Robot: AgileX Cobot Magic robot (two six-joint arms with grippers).
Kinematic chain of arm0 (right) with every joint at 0, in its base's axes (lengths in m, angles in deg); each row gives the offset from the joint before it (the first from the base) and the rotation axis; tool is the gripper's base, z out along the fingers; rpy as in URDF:
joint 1: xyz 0 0 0.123 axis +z
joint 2: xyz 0 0 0 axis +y
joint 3: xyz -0.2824 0 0.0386 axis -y
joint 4: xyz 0.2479 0 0.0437 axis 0.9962 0 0.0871
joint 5: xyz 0 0 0 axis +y
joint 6: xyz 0.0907 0 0.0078 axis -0.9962 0 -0.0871
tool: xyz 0 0 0 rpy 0 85 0
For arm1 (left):
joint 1: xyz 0 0 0.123 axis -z
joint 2: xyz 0 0 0 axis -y
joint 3: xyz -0.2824 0 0.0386 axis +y
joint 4: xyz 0.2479 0 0.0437 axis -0.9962 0 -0.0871
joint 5: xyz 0 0 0 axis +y
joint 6: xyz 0.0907 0 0.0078 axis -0.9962 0 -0.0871
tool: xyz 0 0 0 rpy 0 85 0
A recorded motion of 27 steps. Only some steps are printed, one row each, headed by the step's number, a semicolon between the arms.
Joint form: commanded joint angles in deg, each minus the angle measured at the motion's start. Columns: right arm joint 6, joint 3, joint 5, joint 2, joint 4, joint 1; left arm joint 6, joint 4, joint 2, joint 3, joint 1, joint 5.
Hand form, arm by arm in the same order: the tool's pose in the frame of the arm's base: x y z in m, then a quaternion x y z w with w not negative. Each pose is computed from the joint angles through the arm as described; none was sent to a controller.
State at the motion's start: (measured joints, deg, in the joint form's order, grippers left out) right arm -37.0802 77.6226 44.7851 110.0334 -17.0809 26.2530; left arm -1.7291 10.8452 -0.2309 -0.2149 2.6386 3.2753
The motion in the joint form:
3: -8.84 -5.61 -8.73 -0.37 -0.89 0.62; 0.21 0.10 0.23 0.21 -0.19 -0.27
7: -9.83 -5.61 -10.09 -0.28 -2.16 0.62; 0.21 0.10 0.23 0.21 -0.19 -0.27
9: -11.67 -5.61 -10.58 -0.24 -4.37 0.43; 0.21 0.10 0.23 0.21 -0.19 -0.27
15: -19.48 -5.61 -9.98 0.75 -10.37 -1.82; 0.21 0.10 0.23 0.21 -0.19 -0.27
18: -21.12 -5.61 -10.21 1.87 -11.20 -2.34; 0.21 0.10 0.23 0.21 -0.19 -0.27
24: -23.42 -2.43 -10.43 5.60 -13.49 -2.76; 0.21 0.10 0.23 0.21 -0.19 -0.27
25: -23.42 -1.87 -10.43 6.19 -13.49 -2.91; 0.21 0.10 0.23 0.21 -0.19 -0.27
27: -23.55 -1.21 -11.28 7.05 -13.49 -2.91; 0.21 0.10 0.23 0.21 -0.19 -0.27
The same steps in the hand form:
3: 0.3542 0.1609 0.1765 0.05497 0.97507 0.01677 0.21434; 0.0564 -0.0033 0.2085 -0.03859 0.69325 -0.07778 0.71545
7: 0.3565 0.1614 0.1769 0.05384 0.97234 0.01967 0.22641; 0.0564 -0.0033 0.2085 -0.03859 0.69325 -0.07778 0.71545
9: 0.3587 0.1593 0.1775 0.05671 0.96985 0.01451 0.23655; 0.0564 -0.0033 0.2085 -0.03859 0.69325 -0.07778 0.71545
15: 0.3680 0.1408 0.1722 0.10435 0.96325 -0.01149 0.24725; 0.0564 -0.0033 0.2085 -0.03859 0.69325 -0.07778 0.71545
18: 0.3708 0.1376 0.1649 0.11573 0.96284 -0.01640 0.24348; 0.0564 -0.0033 0.2085 -0.03859 0.69325 -0.07778 0.71545
24: 0.3859 0.1392 0.1537 0.12294 0.96029 -0.02403 0.24929; 0.0564 -0.0033 0.2085 -0.03859 0.69325 -0.07778 0.71545
25: 0.3885 0.1391 0.1520 0.12417 0.96019 -0.02449 0.24904; 0.0564 -0.0033 0.2085 -0.03859 0.69325 -0.07778 0.71545
27: 0.3919 0.1412 0.1490 0.12335 0.95966 -0.01931 0.25191; 0.0564 -0.0033 0.2085 -0.03859 0.69325 -0.07778 0.71545

